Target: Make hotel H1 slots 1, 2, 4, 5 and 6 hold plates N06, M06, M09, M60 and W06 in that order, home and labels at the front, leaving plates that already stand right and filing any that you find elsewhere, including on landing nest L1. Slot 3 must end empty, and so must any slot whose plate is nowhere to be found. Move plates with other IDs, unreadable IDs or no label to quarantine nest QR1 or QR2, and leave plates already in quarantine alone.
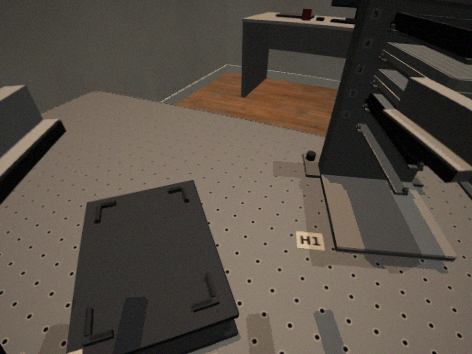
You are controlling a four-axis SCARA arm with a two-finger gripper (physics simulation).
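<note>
My gripper (227, 100) is open, its fingers wide apart at the left and right edges, with no plate between them. Hotel H1 (340, 95) stands at the right. A black plate (430, 35) lies at slot 5, a pale grey plate (435, 60) at slot 4 and another pale plate (391, 80) at slot 3, partly hidden by the right finger. Something dark shows at slot 2; I cannot tell if it is a plate. The slot 1 rail (380, 155) shows bare. Slot 6 and plate labels cannot be made out. A dark nest (150, 250) with corner brackets holds no plate; its tag is cut off.
The H1 tag (310, 240) lies on the perforated bench top (250, 200), beside the hotel's base plate (350, 220). A black knob (310, 155) stands at its back left corner. A side table (295, 40) with a red block (306, 14) stands far behind.
</note>
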